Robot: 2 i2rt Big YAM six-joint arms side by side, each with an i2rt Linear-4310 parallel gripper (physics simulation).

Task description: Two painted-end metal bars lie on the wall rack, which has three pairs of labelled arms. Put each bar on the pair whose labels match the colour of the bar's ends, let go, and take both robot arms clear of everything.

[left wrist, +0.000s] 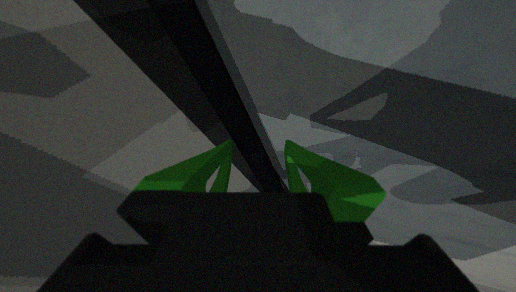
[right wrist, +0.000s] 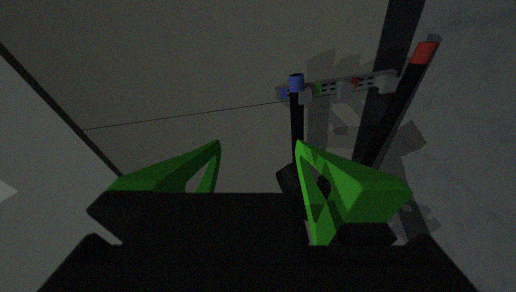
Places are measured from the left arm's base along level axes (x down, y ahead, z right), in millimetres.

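Pixels of known places: left gripper, fingertip midpoint: (left wrist: 258,145); right gripper, fingertip midpoint: (right wrist: 258,145).
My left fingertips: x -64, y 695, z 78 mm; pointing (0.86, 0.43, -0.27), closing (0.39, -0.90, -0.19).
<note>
For each thing: its top centre in the pictures, then the offset to it from my left fingertips. "*": a spot on its surface instead.
- dark bar with a blue end, surface spot: (right wrist: 296,83) * dx -165, dy +92, dz +251 mm
- blue label at a spot on its surface: (right wrist: 283,93) * dx -190, dy +117, dz +217 mm
- second dark bar with a red end, surface spot: (right wrist: 424,53) * dx +43, dy +87, dz +271 mm
- red label at a spot on its surface: (right wrist: 355,82) * dx -37, dy +117, dz +218 mm
- green label at a spot on its surface: (right wrist: 318,89) * dx -113, dy +116, dz +215 mm
- pale rack strip at its top centre: (right wrist: 275,97) dx -208, dy +101, dz +221 mm
In the right wrist view, a dark bar with a blue end (right wrist: 296,83) stands out near the blue label (right wrist: 283,93) at the rack's left end. A second dark bar with a red end (right wrist: 424,53) slants down at the right, beside the arm nearest the red label (right wrist: 355,82). I cannot tell whether either bar rests on its arms. The green label (right wrist: 318,89) lies between. The far ends of both bars are hidden. My right gripper (right wrist: 258,145) is open and empty; its right finger overlaps the lower blue-ended bar in view. My left gripper (left wrist: 258,145) is partly open and holds nothing.
The pale rack strip (right wrist: 330,88) carries short grey arms. A dark shape (right wrist: 285,177) shows behind my right gripper's right finger. A long dark beam (left wrist: 227,95) runs diagonally behind my left gripper; I cannot tell what it is. Broad shadows lie across the surfaces in the left wrist view.
</note>
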